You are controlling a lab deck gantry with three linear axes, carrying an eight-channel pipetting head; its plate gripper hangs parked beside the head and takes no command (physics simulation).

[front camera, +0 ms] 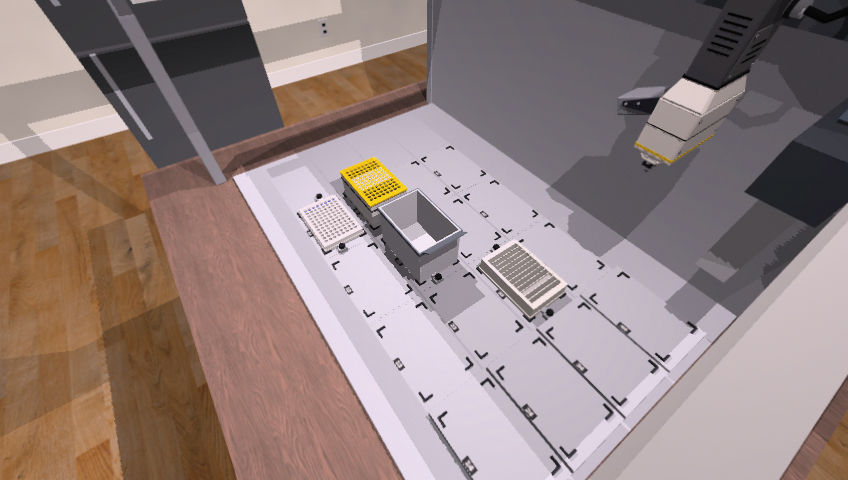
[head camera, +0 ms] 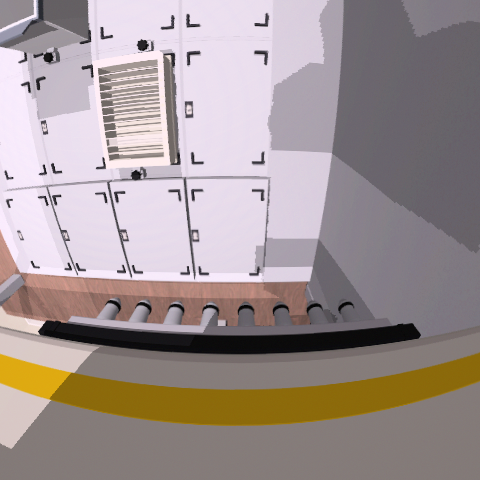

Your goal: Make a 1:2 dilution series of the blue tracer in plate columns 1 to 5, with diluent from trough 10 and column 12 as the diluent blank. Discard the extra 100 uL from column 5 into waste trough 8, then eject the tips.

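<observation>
The white well plate (front camera: 345, 240) lies at the left of the deck in the front view, with blue in the row of wells along its far short edge. The pale multi-trough reservoir (front camera: 505, 290) (head camera: 163, 110) has parallel troughs; their liquid levels cannot be told. The yellow tip rack (front camera: 357, 198) stands behind the plate, with dark holes toward both ends and a paler middle. The pipetting head (front camera: 693, 121) hangs high over the right rear. Its row of nozzles (head camera: 245, 315) shows black rings and no tips. A grey bracket beside the head may be the parked plate gripper; its opening cannot be told.
A deep grey open-topped bin (front camera: 439, 260) (head camera: 65, 25) stands between the tip rack and the reservoir, taller than the reservoir. Black locating knobs stand beside the labware. Dark corner marks outline deck positions. A grey wall rises behind the deck, and a wooden edge borders it.
</observation>
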